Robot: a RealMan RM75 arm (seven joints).
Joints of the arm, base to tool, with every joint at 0 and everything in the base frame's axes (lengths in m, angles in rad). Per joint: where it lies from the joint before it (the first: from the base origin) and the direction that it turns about. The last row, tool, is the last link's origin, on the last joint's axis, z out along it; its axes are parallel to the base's.
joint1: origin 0 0 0.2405 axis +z
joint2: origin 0 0 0 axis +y
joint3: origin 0 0 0.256 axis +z
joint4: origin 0 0 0 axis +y
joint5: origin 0 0 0.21 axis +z
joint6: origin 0 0 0 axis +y
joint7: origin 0 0 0.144 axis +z
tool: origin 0 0 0
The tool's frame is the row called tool.
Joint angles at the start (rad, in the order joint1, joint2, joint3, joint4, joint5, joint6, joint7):
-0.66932, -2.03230, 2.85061, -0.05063, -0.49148, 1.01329, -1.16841
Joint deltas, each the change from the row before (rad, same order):
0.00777, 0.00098, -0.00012, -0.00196, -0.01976, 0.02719, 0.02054
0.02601, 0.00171, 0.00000, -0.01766, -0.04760, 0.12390, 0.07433
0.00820, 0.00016, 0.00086, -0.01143, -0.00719, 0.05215, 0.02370
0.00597, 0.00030, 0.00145, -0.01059, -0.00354, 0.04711, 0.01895
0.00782, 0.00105, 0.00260, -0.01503, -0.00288, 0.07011, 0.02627
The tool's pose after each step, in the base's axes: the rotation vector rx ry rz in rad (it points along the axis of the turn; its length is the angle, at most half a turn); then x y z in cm. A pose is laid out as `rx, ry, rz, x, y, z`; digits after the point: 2 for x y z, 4 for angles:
-2.2976, -1.0811, -0.6373, -30.72, 34.69, -6.58
-2.3155, -0.9841, -0.7507, -30.21, 33.96, -5.62
-2.3303, -0.9419, -0.7884, -30.01, 33.60, -5.25
-2.3460, -0.9031, -0.8211, -29.79, 33.27, -4.92
-2.3701, -0.8444, -0.8692, -29.45, 32.77, -4.41

